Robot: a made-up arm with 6 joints. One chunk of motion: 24 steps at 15 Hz.
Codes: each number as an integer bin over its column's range. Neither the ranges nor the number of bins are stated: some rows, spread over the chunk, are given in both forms.
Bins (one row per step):
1: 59 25 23 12 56 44
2: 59 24 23 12 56 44
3: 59 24 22 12 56 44
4: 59 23 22 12 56 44
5: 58 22 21 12 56 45
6: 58 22 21 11 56 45
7: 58 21 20 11 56 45
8: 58 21 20 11 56 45
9: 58 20 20 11 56 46
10: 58 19 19 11 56 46
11: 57 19 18 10 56 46
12: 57 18 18 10 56 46
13: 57 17 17 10 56 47
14: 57 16 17 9 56 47
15: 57 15 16 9 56 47
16: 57 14 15 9 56 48
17: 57 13 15 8 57 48
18: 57 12 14 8 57 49
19: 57 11 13 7 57 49
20: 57 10 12 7 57 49
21: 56 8 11 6 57 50
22: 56 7 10 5 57 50
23: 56 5 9 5 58 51
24: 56 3 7 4 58 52
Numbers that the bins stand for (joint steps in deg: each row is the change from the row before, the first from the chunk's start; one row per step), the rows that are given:
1: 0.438 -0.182 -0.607 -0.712 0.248 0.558
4: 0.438 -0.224 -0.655 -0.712 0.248 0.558
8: 0.420 -0.267 -0.751 -0.746 0.248 0.619
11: 0.401 -0.309 -0.847 -0.780 0.248 0.679
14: 0.401 -0.372 -0.895 -0.814 0.248 0.740
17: 0.401 -0.436 -0.991 -0.848 0.260 0.800
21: 0.383 -0.541 -1.183 -0.916 0.260 0.922
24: 0.383 -0.647 -1.374 -0.984 0.271 1.043
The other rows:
2: 0.438 -0.203 -0.607 -0.712 0.248 0.558
3: 0.438 -0.203 -0.655 -0.712 0.248 0.558
5: 0.420 -0.246 -0.703 -0.712 0.248 0.619
6: 0.420 -0.246 -0.703 -0.746 0.248 0.619
7: 0.420 -0.267 -0.751 -0.746 0.248 0.619
9: 0.420 -0.288 -0.751 -0.746 0.248 0.679
10: 0.420 -0.309 -0.799 -0.746 0.248 0.679
12: 0.401 -0.330 -0.847 -0.780 0.248 0.679
13: 0.401 -0.351 -0.895 -0.780 0.248 0.740
15: 0.401 -0.393 -0.943 -0.814 0.248 0.740
16: 0.401 -0.414 -0.991 -0.814 0.248 0.800
18: 0.401 -0.457 -1.039 -0.848 0.260 0.861
19: 0.401 -0.478 -1.087 -0.882 0.260 0.861
20: 0.401 -0.499 -1.135 -0.882 0.260 0.861
22: 0.383 -0.562 -1.231 -0.950 0.260 0.922
23: 0.383 -0.604 -1.279 -0.950 0.271 0.982

